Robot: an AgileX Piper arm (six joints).
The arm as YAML. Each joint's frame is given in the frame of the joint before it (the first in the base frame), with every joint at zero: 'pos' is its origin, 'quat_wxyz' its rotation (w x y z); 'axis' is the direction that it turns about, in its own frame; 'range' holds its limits. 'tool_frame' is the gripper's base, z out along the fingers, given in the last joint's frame.
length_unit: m
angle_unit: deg
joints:
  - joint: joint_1
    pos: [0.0, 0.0, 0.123]
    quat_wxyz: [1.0, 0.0, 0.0, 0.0]
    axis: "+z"
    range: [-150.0, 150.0]
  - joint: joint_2
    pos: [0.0, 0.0, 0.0]
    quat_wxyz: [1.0, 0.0, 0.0, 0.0]
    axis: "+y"
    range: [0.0, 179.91]
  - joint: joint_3
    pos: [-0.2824, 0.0, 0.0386]
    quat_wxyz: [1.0, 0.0, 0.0, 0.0]
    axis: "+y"
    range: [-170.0, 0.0]
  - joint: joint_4
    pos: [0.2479, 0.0, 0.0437]
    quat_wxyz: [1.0, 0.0, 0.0, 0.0]
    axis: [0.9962, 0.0, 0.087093]
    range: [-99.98, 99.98]
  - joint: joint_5
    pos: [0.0, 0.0, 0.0]
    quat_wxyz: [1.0, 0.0, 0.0, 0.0]
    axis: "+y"
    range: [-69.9, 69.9]
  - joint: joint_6
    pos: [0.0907, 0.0, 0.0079]
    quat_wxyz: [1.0, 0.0, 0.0, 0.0]
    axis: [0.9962, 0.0, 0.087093]
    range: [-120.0, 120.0]
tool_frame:
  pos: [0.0, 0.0, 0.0]
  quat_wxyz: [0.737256, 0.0, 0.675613, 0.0]
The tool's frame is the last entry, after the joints.
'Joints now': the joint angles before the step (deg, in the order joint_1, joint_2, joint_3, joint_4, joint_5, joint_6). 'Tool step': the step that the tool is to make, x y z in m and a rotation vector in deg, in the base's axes. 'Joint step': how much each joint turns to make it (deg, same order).
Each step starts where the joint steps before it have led.
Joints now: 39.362, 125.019, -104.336, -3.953, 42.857, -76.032
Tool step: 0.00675, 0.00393, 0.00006, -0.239, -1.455, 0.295
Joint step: 0.000, 1.548, -2.578, -1.147, 0.057, 0.001
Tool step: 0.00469, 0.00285, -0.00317, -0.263, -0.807, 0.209
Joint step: 0.000, 1.318, -1.549, -0.744, -0.227, -0.001
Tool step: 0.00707, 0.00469, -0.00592, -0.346, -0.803, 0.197
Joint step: 0.000, 2.232, -2.632, -0.802, -0.002, 0.000
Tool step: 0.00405, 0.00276, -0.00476, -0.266, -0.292, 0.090
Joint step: 0.000, 1.434, -1.548, -0.402, 0.057, 0.001
